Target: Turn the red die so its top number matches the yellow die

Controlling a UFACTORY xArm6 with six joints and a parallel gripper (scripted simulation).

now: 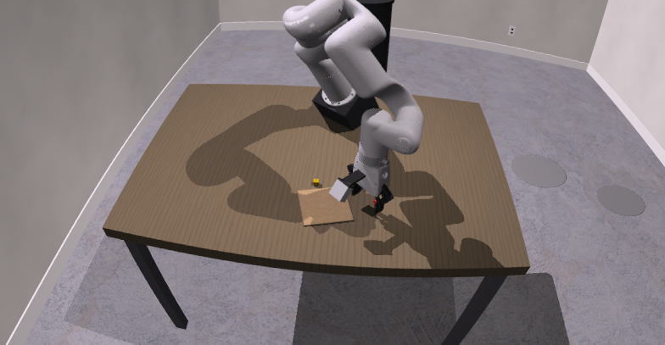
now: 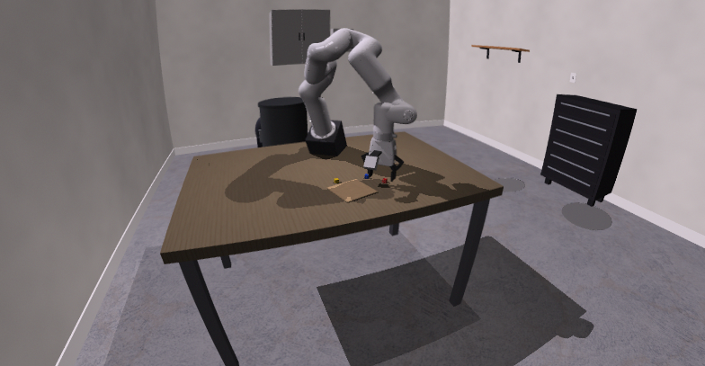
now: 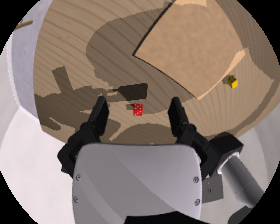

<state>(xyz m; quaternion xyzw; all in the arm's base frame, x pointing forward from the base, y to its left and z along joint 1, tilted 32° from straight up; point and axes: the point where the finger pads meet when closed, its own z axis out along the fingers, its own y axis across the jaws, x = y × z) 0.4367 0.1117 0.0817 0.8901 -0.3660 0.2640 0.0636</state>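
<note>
Right now my hand is 40 mm above the red die, 30 mm to the right of it and 30 mm past it. From my hand the other things lie so: tan mat 120 mm to the right, 40 mm below, 20 mm behind; then yellow die 150 mm to the right, 110 mm behind, 40 mm below; then blue die 90 mm behind, 40 mm below, 10 mm to the right.
</note>
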